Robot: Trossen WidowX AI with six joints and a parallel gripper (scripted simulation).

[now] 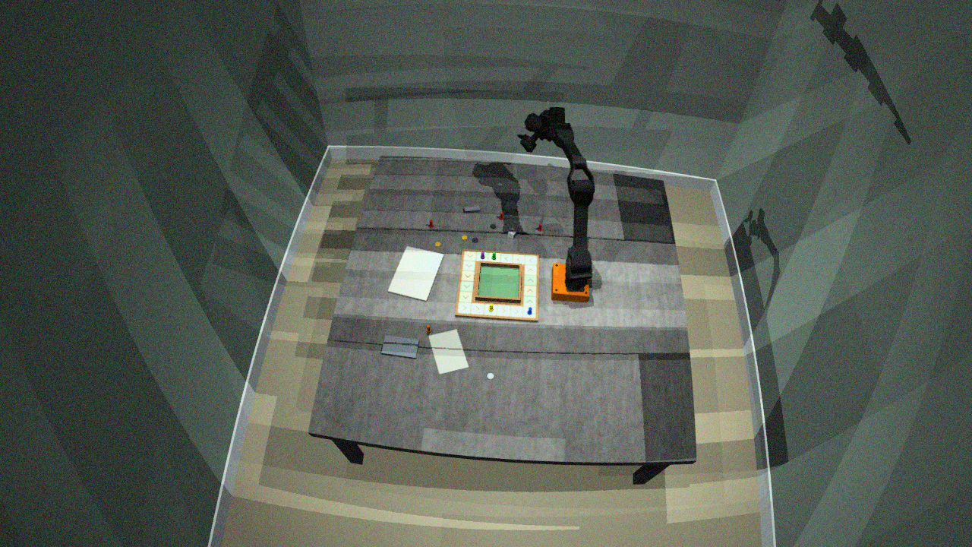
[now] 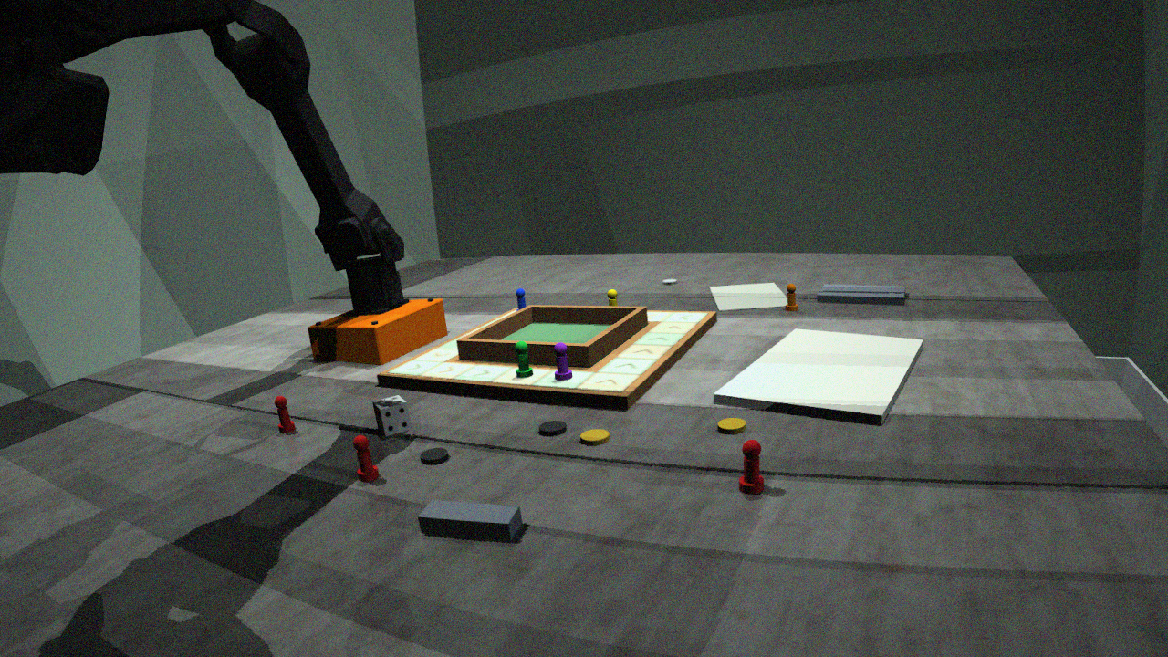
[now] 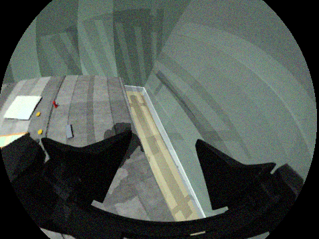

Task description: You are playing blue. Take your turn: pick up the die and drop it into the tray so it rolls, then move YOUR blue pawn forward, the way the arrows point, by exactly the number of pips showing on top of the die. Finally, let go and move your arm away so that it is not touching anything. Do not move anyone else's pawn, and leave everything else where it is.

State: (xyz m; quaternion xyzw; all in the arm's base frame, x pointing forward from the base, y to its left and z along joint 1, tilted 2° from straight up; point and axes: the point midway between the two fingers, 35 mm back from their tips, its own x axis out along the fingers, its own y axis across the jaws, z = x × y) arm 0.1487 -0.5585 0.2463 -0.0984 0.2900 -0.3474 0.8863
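The white die lies 33 cm to the left of my gripper tip, 26 cm below it and 5 cm ahead of it. From my gripper tip the other things lie so: green pawn (44 cm to the left, 25 cm below, 12 cm ahead); grey block (27 cm below, 20 cm to the left, 20 cm ahead); purple pawn (44 cm to the left, 25 cm below, 16 cm ahead).
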